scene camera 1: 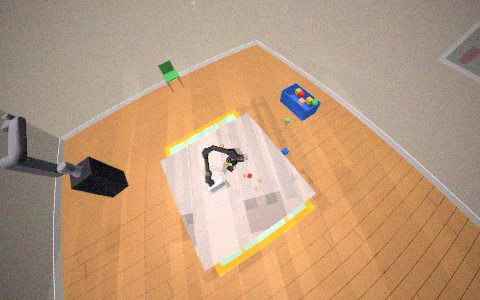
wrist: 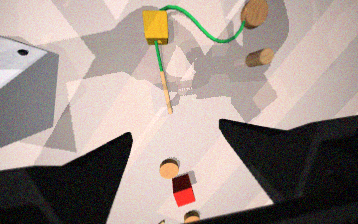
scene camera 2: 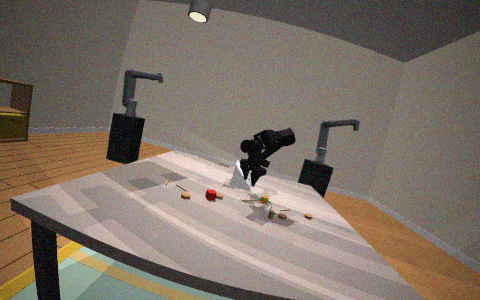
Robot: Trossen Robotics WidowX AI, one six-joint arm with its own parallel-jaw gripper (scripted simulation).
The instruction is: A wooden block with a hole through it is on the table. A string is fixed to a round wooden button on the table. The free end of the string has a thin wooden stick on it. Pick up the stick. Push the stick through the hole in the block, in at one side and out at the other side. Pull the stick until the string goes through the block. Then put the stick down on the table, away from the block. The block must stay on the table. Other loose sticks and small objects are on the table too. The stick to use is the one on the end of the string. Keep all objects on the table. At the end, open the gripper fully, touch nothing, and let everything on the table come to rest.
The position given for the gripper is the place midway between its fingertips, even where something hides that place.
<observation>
The gripper (wrist: 176, 129) is open, holding nothing. Also in view: a yellow wooden block (wrist: 155, 26).
</observation>
